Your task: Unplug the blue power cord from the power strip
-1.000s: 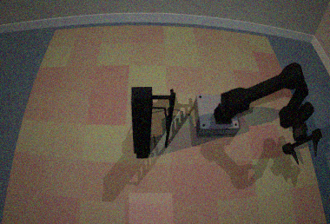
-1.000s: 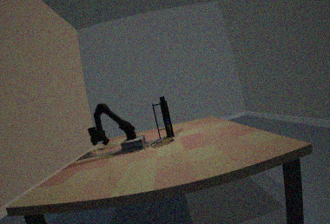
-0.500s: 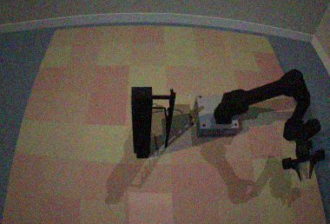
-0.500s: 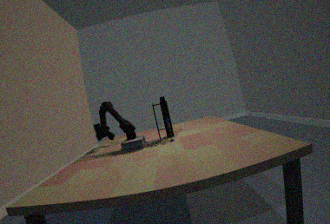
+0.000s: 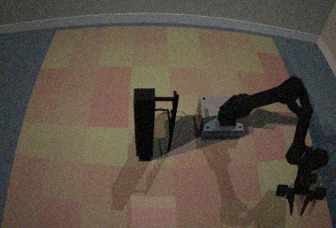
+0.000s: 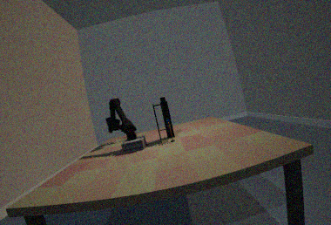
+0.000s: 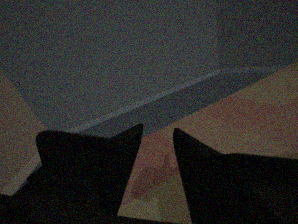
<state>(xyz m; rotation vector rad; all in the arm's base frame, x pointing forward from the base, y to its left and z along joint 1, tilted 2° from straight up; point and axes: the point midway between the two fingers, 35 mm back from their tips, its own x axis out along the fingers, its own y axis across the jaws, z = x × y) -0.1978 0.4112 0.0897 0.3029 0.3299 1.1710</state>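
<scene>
The blue plug is 490 mm ahead of my gripper tip, 410 mm to the right of it and 10 mm above it. From my gripper tip the other things lie so: black upright block (480 mm ahead, 310 mm to the right, 30 mm above).
</scene>
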